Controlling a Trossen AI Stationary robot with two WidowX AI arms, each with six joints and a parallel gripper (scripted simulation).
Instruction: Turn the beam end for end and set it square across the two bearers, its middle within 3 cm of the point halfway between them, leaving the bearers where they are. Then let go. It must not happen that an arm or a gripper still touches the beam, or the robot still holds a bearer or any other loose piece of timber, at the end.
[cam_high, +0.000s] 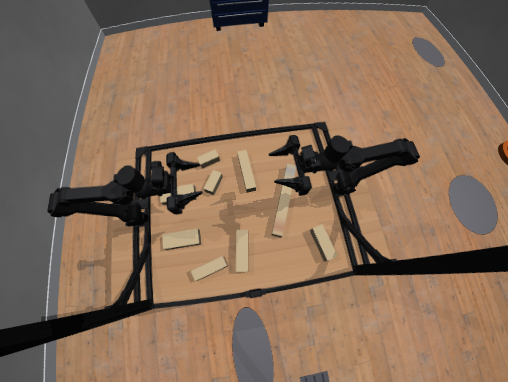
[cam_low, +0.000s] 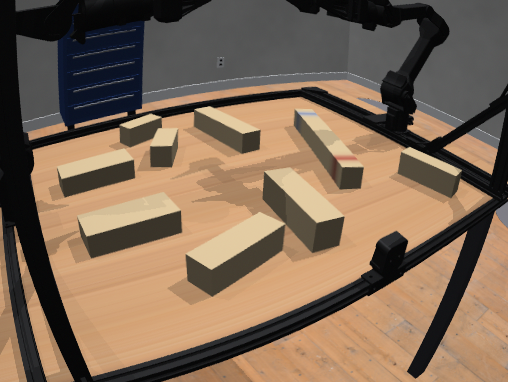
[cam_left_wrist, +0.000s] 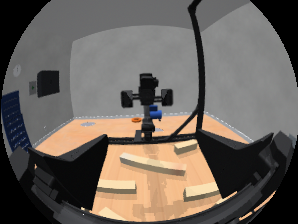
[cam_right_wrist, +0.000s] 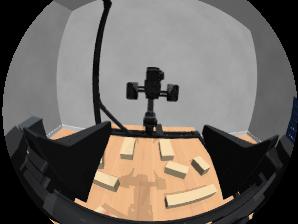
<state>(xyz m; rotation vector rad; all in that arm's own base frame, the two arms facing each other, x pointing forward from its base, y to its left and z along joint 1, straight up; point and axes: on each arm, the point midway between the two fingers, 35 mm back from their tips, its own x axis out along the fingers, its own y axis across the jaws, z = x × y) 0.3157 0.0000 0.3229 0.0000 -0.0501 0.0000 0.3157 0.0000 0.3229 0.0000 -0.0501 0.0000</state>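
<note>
Right now the beam is 10 mm behind my right hand, 50 mm to the right of it and 320 mm below it.
</note>
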